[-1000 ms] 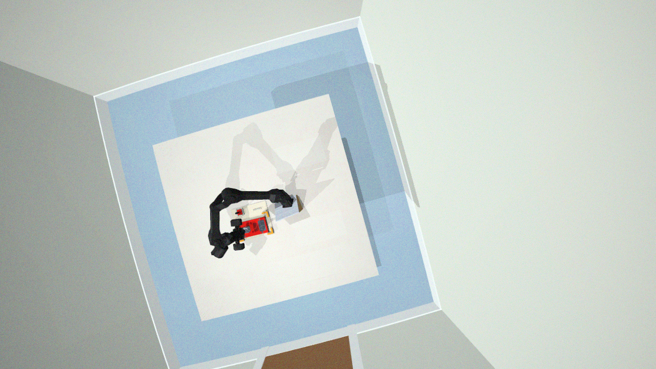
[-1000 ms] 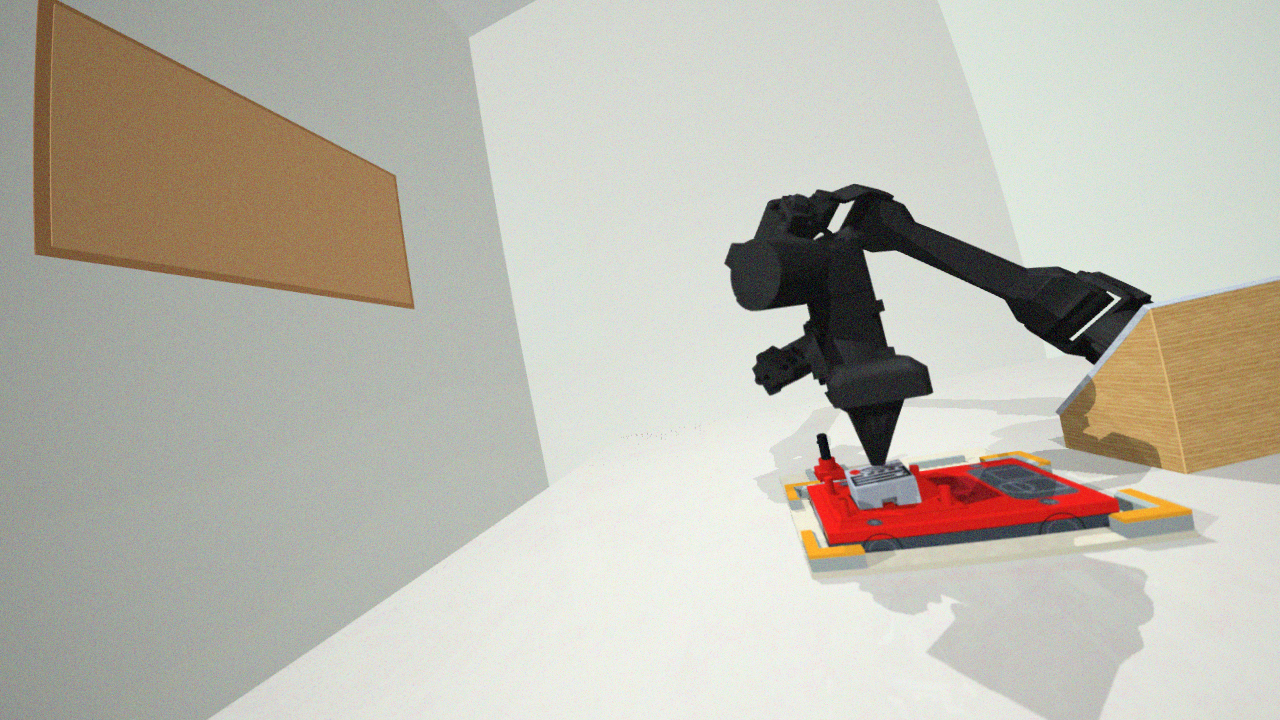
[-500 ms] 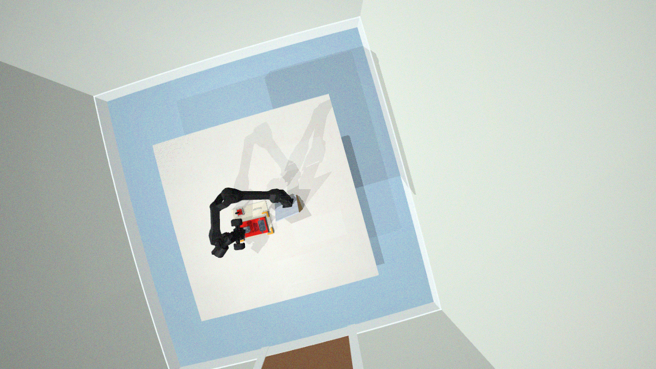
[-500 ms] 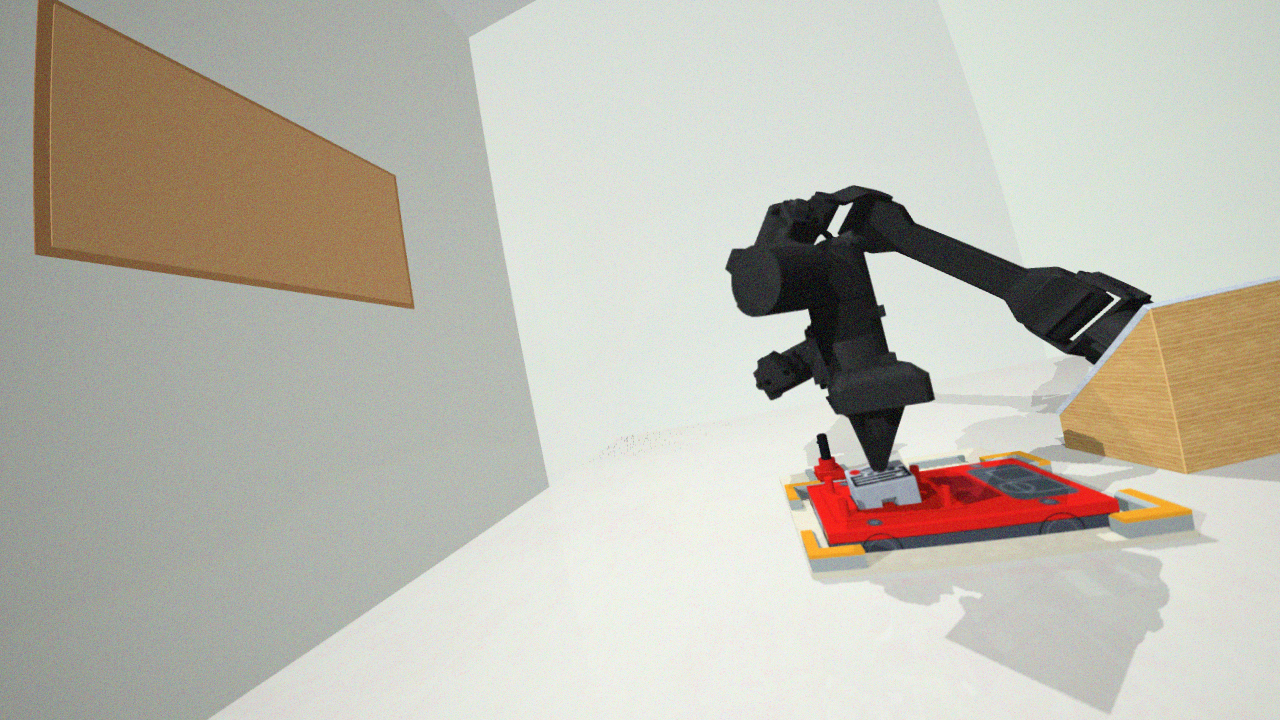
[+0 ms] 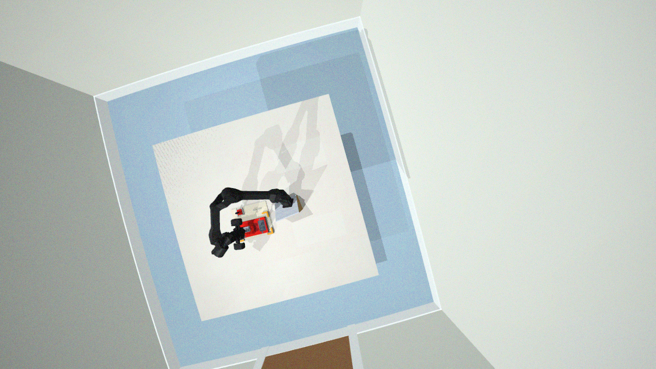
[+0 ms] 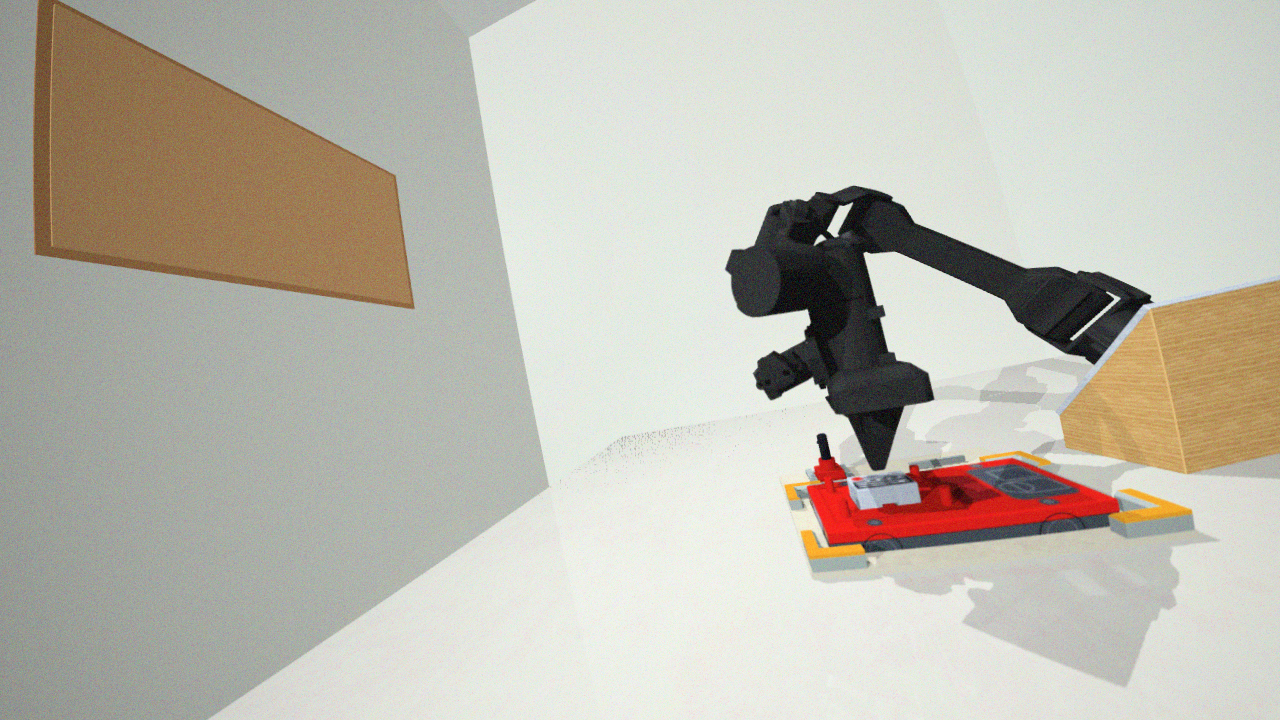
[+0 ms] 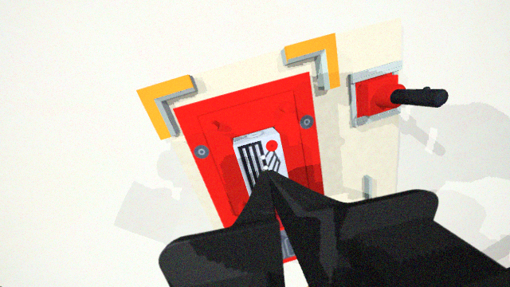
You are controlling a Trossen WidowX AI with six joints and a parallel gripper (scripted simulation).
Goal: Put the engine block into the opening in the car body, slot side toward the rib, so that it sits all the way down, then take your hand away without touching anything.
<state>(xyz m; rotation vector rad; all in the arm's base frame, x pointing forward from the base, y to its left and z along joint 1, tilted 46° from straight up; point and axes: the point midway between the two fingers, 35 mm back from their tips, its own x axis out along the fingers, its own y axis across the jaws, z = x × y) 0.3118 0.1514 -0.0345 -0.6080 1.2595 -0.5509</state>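
The engine block is 30 mm below my gripper tip.
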